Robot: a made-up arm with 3 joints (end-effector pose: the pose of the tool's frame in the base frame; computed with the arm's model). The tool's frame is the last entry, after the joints.
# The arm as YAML. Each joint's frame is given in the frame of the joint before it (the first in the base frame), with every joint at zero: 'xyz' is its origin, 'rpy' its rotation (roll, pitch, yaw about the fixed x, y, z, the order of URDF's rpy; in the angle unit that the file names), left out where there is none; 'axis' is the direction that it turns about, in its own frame. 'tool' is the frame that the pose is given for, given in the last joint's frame.
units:
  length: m
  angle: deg
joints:
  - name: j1
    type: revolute
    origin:
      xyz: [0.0, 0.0, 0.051]
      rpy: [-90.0, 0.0, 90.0]
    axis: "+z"
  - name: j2
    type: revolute
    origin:
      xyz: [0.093, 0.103, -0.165]
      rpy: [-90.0, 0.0, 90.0]
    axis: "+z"
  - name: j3
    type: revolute
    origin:
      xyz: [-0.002, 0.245, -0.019]
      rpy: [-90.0, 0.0, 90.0]
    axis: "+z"
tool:
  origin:
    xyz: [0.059, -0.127, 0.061]
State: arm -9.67 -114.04 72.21
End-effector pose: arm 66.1 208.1 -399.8 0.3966 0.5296 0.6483 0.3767
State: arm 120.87 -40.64 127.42
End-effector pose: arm 441.3 -341.8 -19.7 0.4757 -0.2077 0.8072 0.2811
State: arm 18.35 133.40 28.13
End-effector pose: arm -126.0 62.0 149.5 0.3432 -0.2815 -0.8642 0.2370
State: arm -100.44 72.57 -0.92
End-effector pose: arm 195.3 -197.7 -1.6 0.5121 0.6225 -0.3737 -0.4589
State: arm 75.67 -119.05 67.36
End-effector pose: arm 33.2 -426.4 -179.3 0.6265 0.1186 0.7389 -0.2178
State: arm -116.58 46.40 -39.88
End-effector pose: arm 263.4 -71.6 -10.9 0.3399 0.8057 0.0720 -0.4798
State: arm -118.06 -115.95 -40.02
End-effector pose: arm 130.4 291.6 180.1 0.5052 0.2780 0.5655 0.5897
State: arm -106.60 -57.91 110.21
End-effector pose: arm 401.0 285.4 356.5 0.0192 -0.6386 0.4099 -0.6510
